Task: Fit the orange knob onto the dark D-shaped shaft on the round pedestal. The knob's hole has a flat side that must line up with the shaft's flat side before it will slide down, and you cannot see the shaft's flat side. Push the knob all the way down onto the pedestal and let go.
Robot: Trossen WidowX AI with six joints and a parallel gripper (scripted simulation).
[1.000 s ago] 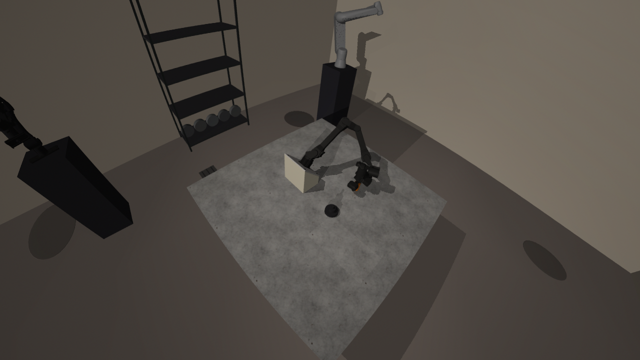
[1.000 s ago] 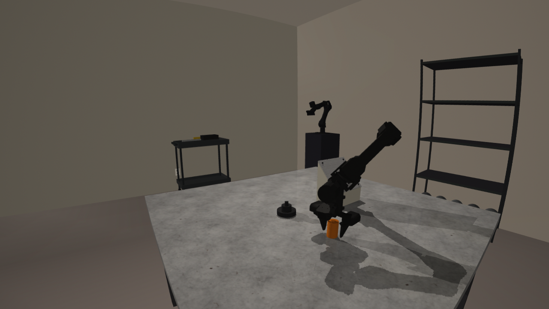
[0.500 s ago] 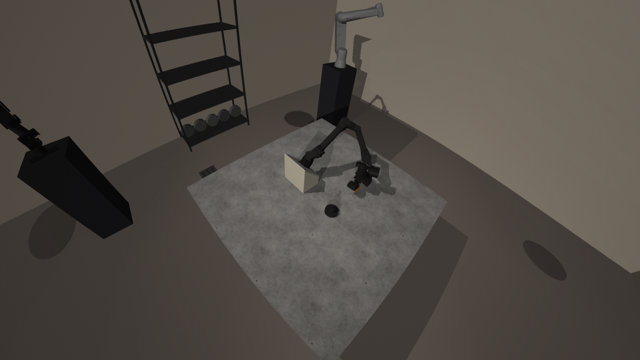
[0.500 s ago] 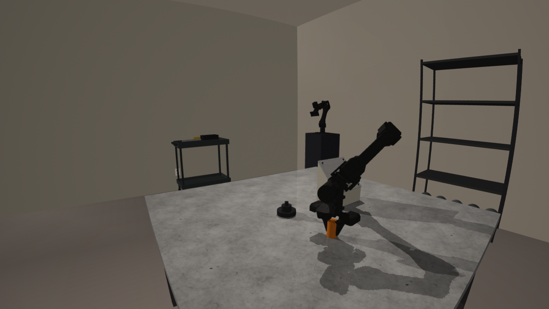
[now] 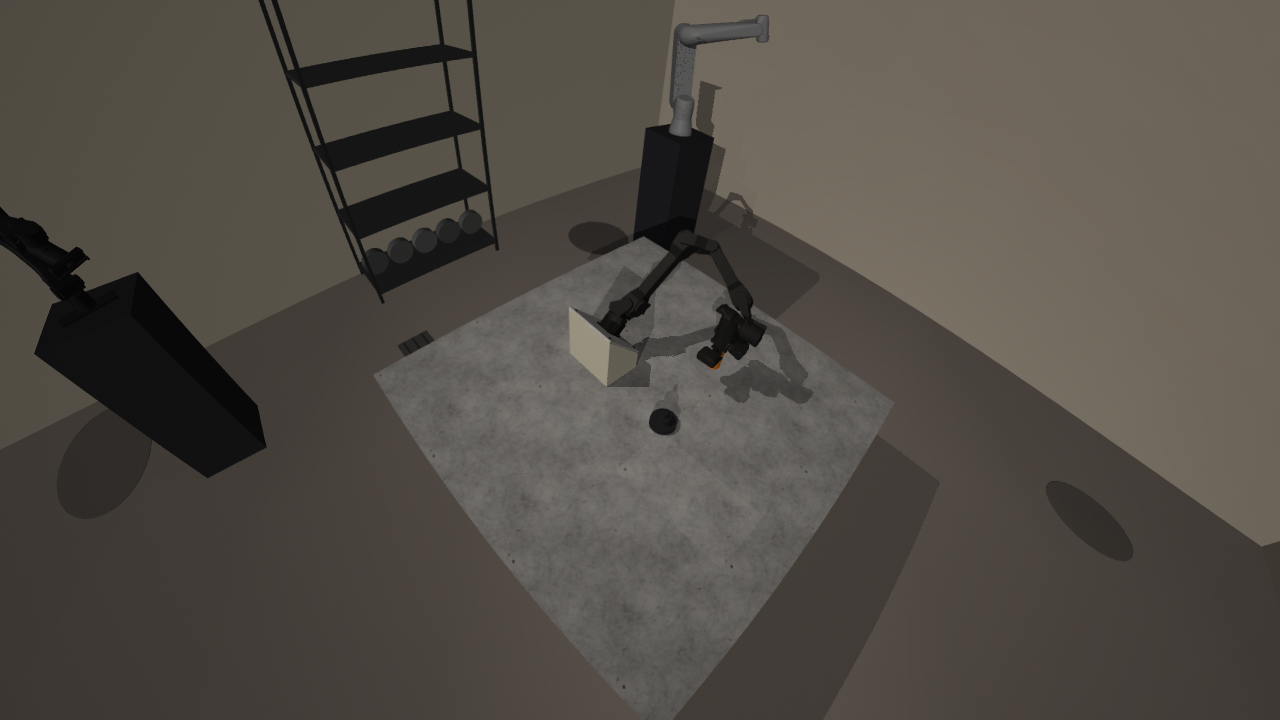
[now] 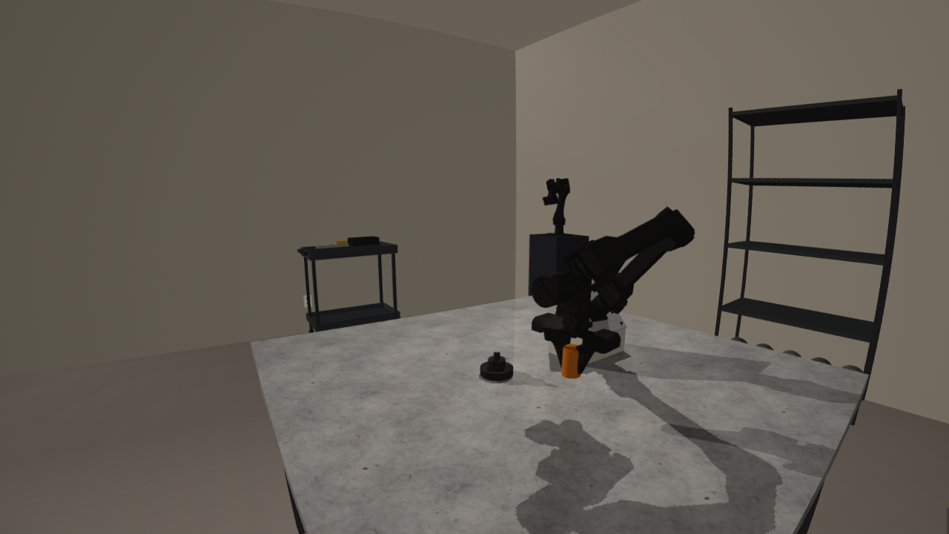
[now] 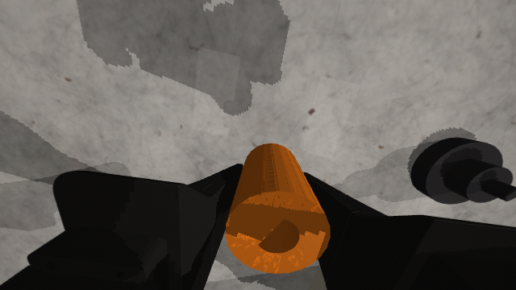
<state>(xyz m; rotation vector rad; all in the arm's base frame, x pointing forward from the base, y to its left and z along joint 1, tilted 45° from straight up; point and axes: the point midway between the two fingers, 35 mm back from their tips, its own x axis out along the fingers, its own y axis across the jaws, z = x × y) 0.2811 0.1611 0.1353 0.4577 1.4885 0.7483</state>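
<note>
Now: gripper tip 3 cm short of the dark round pedestal, 24 cm to the left of it and 6 cm above it. The rest, counted from my gripper tip: orange knob: 2 cm above.
</note>
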